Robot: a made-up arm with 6 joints. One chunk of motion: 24 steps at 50 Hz.
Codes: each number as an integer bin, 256 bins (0 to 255) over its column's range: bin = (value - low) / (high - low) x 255, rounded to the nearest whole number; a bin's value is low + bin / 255 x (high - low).
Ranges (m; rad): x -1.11..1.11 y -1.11..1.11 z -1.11..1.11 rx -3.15..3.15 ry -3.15..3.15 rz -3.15..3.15
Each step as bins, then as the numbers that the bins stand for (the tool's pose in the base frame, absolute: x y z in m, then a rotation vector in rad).
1 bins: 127 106 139 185 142 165
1 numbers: -0.0044 -0.1872 0.1001 1.4206 0.3582 0.9265
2 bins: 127 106 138 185 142 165
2 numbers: -0.0044 -0.1872 0.0914 1.4206 0.3582 0.9265
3 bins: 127 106 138 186 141 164
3 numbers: -0.0044 -0.1872 0.0914 1.4453 0.3335 0.9018
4 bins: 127 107 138 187 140 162
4 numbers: -0.0044 -0.1785 0.0914 1.4700 0.3088 0.8524
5 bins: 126 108 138 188 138 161
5 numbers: -0.0131 -0.1698 0.0914 1.4947 0.2594 0.8276
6 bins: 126 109 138 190 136 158
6 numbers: -0.0131 -0.1611 0.0914 1.5441 0.2100 0.7535
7 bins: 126 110 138 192 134 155
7 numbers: -0.0131 -0.1524 0.0914 1.5935 0.1606 0.6794
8 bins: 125 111 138 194 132 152
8 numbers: -0.0218 -0.1436 0.0914 1.6429 0.1112 0.6053
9 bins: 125 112 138 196 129 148
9 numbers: -0.0218 -0.1349 0.0914 1.6924 0.0371 0.5065
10 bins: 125 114 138 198 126 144
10 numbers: -0.0218 -0.1175 0.0914 1.7418 -0.0371 0.4076
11 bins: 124 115 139 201 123 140
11 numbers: -0.0305 -0.1088 0.1001 1.8159 -0.1112 0.3088
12 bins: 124 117 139 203 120 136
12 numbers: -0.0305 -0.0914 0.1001 1.8653 -0.1853 0.2100
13 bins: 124 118 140 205 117 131
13 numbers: -0.0305 -0.0827 0.1088 1.9147 -0.2594 0.0865
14 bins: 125 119 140 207 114 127
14 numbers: -0.0218 -0.0740 0.1088 1.9641 -0.3335 -0.0124
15 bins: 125 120 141 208 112 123
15 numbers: -0.0218 -0.0653 0.1175 1.9888 -0.3829 -0.1112
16 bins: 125 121 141 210 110 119
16 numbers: -0.0218 -0.0566 0.1175 2.0382 -0.4324 -0.2100
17 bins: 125 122 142 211 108 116
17 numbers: -0.0218 -0.0479 0.1262 2.0629 -0.4818 -0.2841
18 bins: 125 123 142 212 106 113
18 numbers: -0.0218 -0.0392 0.1262 2.0876 -0.5312 -0.3582
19 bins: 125 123 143 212 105 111
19 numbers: -0.0218 -0.0392 0.1349 2.0876 -0.5559 -0.4076
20 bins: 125 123 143 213 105 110
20 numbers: -0.0218 -0.0392 0.1349 2.1124 -0.5559 -0.4324
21 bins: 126 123 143 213 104 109
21 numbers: -0.0131 -0.0392 0.1349 2.1124 -0.5806 -0.4571
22 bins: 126 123 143 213 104 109
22 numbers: -0.0131 -0.0392 0.1349 2.1124 -0.5806 -0.4571
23 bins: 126 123 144 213 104 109
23 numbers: -0.0131 -0.0392 0.1436 2.1124 -0.5806 -0.4571
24 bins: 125 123 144 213 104 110
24 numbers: -0.0218 -0.0392 0.1436 2.1124 -0.5806 -0.4324
